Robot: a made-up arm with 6 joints.
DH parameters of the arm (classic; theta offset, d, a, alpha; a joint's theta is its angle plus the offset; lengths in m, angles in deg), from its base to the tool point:
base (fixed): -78.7 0 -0.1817 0
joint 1: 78.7 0.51 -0.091 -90
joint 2: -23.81 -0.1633 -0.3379 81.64
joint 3: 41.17 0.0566 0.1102 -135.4
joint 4: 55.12 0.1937 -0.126 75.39
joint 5: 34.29 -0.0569 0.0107 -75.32
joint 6: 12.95 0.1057 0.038 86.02
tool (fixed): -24.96 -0.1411 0 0
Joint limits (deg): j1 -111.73..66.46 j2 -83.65..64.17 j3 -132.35..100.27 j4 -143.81..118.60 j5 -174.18..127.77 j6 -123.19..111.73
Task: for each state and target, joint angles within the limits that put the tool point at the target. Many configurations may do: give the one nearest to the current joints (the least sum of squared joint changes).
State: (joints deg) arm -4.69 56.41 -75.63 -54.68 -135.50 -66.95
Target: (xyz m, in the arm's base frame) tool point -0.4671 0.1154 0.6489
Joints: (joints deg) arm -19.76 44.09 -78.11 -55.42 -143.60 -63.90
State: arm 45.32 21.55 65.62 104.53 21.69 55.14
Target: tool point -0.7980 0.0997 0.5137
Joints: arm 14.40 20.66 64.46 107.97 17.22 54.19
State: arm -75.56 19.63 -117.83 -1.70 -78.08 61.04
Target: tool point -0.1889 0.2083 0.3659
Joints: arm -61.02 6.27 -131.81 7.00 -76.51 71.28
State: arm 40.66 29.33 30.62 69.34 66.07 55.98
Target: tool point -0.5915 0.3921 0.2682
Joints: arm -7.95 -15.89 37.81 83.56 45.40 49.07
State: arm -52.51 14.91 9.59 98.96 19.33 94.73
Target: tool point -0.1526 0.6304 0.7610
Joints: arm -48.01 51.08 18.48 79.53 25.44 84.13
